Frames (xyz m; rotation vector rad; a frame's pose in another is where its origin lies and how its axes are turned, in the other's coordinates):
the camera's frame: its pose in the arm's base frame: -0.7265 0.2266 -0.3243 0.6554 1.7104 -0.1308
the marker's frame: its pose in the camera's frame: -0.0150 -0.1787 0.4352 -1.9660 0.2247 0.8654
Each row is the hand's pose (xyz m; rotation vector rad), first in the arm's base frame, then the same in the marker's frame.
Working: the arm's base frame: its pose in the marker's frame: -0.3794 -0.1640 0.5008 0.2139 -0.8587 -1.9835

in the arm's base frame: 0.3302 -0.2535 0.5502 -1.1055 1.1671 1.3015
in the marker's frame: -0.9934 -0.0851 0.8052 0.0689 0.7723 -0.5814
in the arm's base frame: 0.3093 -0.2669 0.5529 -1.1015 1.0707 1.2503
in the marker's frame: -0.9925 -0.0625 0.7947 0.0243 0.7262 -0.6676
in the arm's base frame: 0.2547 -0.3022 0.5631 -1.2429 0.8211 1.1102
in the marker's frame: -0.9916 -0.0018 0.7693 -0.1671 0.7341 -0.8833
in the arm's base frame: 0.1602 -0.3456 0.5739 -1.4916 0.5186 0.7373
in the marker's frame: -0.9747 0.0943 0.7317 -0.3976 0.8513 -1.2896
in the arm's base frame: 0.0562 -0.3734 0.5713 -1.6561 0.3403 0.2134
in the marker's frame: -0.9355 0.1866 0.6926 -0.4718 1.0221 -1.7680
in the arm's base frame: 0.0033 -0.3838 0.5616 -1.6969 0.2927 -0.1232
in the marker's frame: -0.9090 0.2283 0.6689 -0.4321 1.1316 -2.0546
